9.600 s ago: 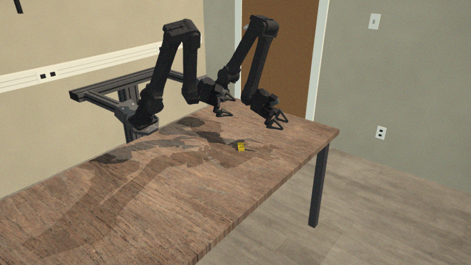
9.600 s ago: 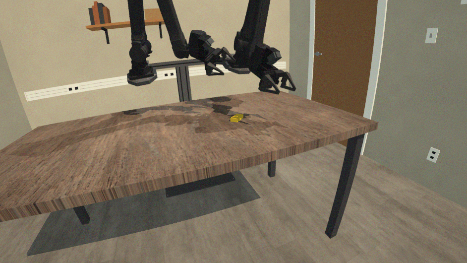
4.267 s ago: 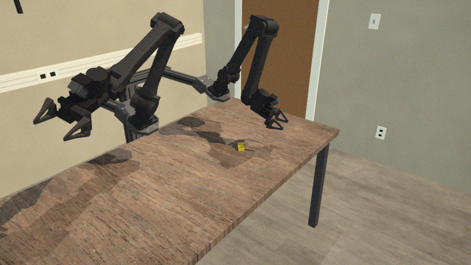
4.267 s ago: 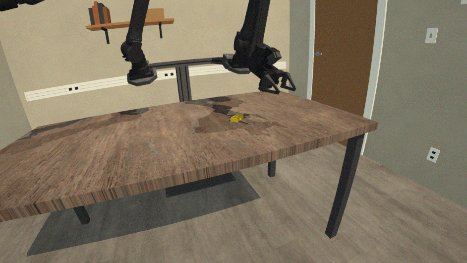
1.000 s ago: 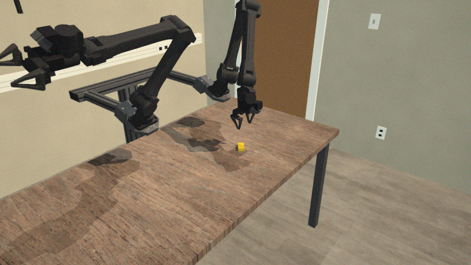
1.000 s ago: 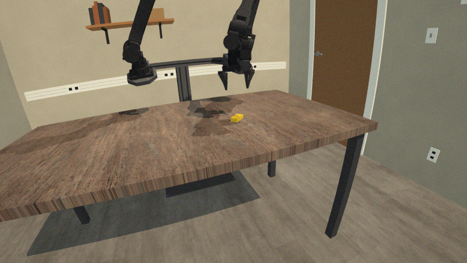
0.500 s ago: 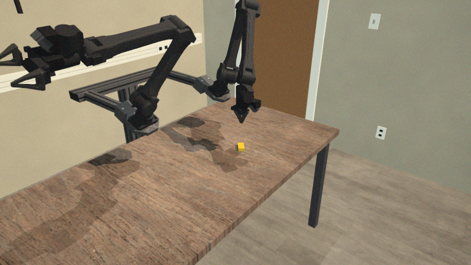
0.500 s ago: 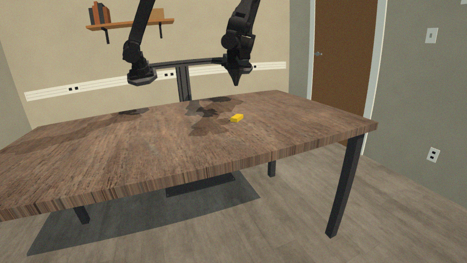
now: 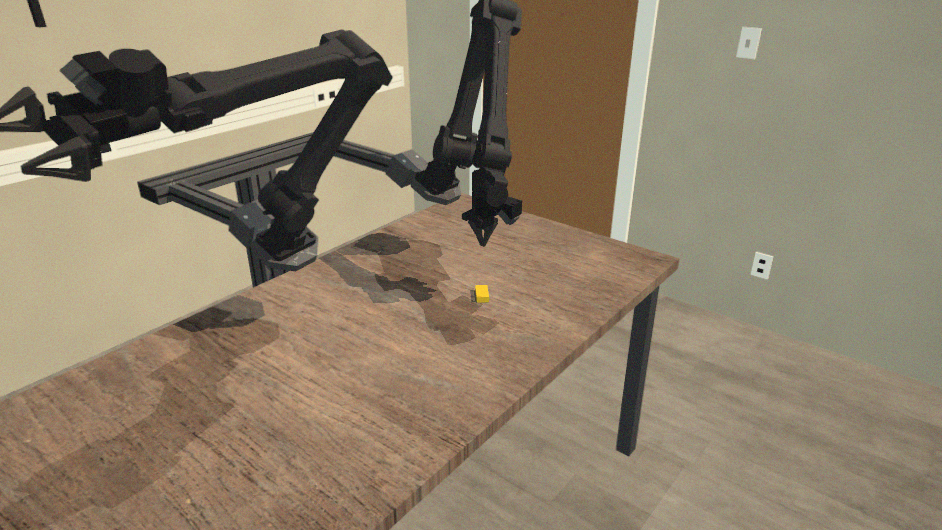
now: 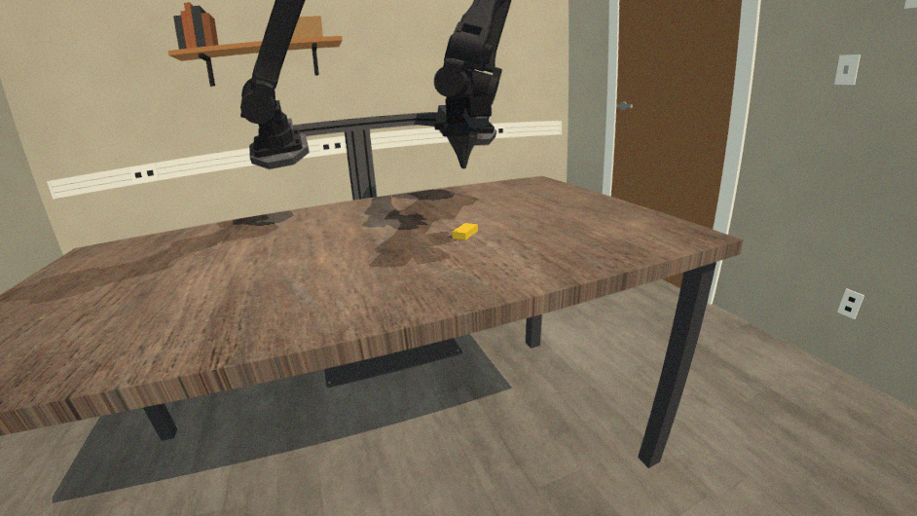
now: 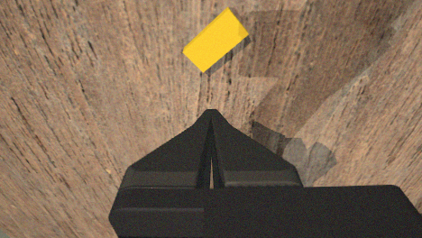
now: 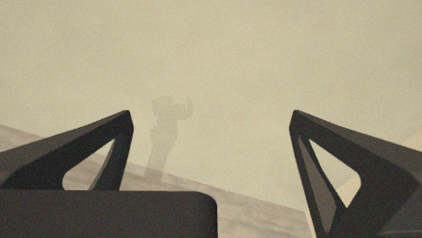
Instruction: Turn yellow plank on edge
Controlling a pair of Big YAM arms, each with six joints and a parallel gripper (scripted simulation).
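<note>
My left gripper is now 150 mm above the yellow plank.
</note>
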